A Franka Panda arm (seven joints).
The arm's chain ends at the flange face. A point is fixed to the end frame.
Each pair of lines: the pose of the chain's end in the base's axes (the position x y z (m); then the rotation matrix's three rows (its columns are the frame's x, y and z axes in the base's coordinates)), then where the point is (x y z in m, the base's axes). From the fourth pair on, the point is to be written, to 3 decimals.
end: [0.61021, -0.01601, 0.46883], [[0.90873, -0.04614, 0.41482], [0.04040, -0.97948, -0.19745], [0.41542, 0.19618, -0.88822]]
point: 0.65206 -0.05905 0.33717
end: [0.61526, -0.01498, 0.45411], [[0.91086, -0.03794, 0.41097], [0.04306, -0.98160, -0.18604], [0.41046, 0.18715, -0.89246]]
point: 0.65664 -0.05647 0.32181
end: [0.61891, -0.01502, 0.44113], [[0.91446, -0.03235, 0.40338], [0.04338, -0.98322, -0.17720], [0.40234, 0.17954, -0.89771]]
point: 0.65922 -0.05528 0.30812
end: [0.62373, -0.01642, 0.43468], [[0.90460, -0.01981, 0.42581], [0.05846, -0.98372, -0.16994], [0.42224, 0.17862, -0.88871]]
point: 0.668 -0.056 0.303
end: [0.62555, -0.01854, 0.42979], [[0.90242, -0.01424, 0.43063], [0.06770, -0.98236, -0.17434], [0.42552, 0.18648, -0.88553]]
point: 0.670 -0.059 0.298
